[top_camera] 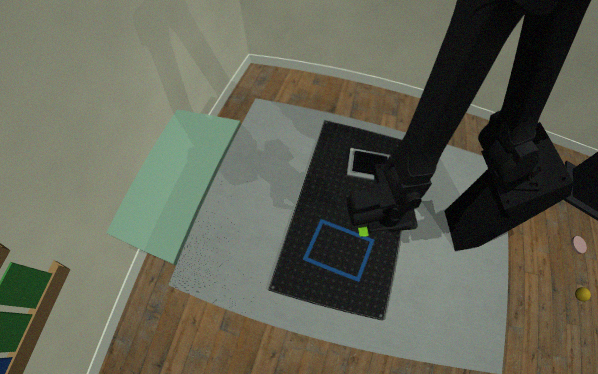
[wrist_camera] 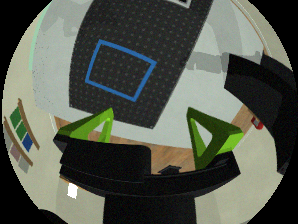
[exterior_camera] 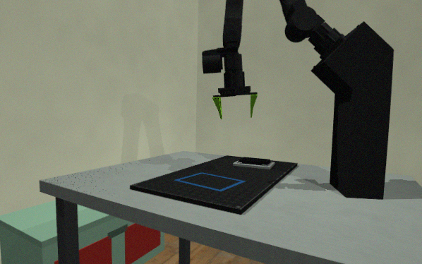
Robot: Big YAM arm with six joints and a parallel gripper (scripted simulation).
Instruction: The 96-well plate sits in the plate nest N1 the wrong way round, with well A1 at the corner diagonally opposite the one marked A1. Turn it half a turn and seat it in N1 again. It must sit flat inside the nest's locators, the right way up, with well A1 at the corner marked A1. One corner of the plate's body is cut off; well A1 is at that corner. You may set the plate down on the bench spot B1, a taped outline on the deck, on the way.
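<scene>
Right now my hand is 120 mm short of the black 96-well plate, 300 mm to the left of it and 200 mm above it. From my hand the other things lie so: plate nest N1: 120 mm ahead, 300 mm to the right, 220 mm below; A1 mark: 210 mm ahead, 320 mm to the right, 210 mm below.
</scene>
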